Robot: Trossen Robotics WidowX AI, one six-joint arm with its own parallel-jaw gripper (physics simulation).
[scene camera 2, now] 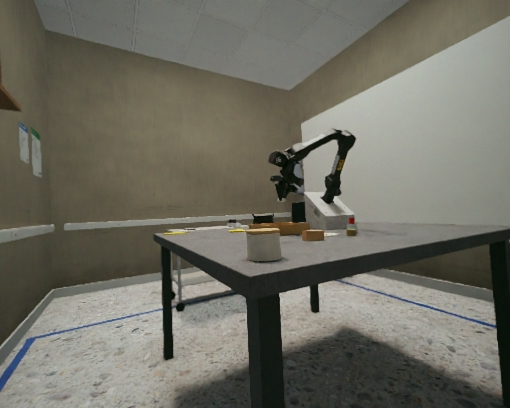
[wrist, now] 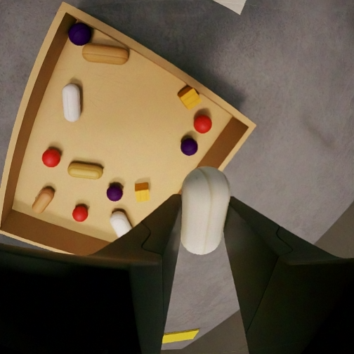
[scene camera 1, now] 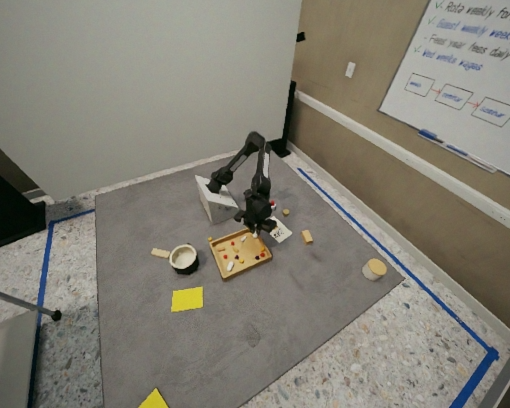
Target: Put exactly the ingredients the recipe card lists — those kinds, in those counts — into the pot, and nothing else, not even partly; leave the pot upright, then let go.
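Places are measured from the arm's base along level axes (x ahead, y left, z up), in centimetres.
Where they show: gripper, fingertip midpoint: [scene camera 2: 281,201] [scene camera 1: 256,235]; arm's base, origin of the base link: [scene camera 2: 327,199] [scene camera 1: 212,189].
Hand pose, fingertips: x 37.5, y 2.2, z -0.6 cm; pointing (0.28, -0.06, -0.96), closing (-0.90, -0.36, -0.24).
Each offset is from my fingertips to the centre of the thing.
My gripper [scene camera 1: 255,230] [scene camera 2: 283,196] [wrist: 201,203] is shut on a white capsule-shaped piece, held above the right edge of the wooden tray {dx -3.5, dy -7.0, dz -13.0 cm} [scene camera 1: 248,269] [wrist: 159,67]. In the wrist view the tray holds white capsules [wrist: 71,102] [wrist: 120,223], red balls [wrist: 202,124] [wrist: 51,157] [wrist: 80,213], purple balls [wrist: 80,34] [wrist: 189,146] [wrist: 114,192], yellow cubes [wrist: 189,97] [wrist: 142,192] and tan or yellowish capsules [wrist: 105,54] [wrist: 85,170] [wrist: 43,200]. The pot {dx -13.7, dy -31.3, dz -10.6 cm} [scene camera 1: 185,267] stands upright left of the tray; its deep inside is unclear. The recipe card {dx -4.2, dy +18.1, dz -15.2 cm} [scene camera 1: 282,231] is partly hidden by the gripper and unreadable.
A wooden block {dx +10.3, dy +26.9, dz -13.6 cm} [scene camera 1: 306,237] [scene camera 2: 313,235], a lidded jar {dx +42.9, dy +39.3, dz -11.9 cm} [scene camera 1: 374,270] [scene camera 2: 264,246], a small round piece {dx -9.1, dy +29.8, dz -14.1 cm} [scene camera 1: 285,212] [scene camera 2: 351,232] and a red-topped bottle {dx -17.0, dy +25.3, dz -12.1 cm} [scene camera 1: 273,205] [scene camera 2: 351,221] stand beyond the tray. A yellow sheet {dx +1.5, dy -37.9, dz -15.0 cm} [scene camera 1: 187,299] lies near the pot.
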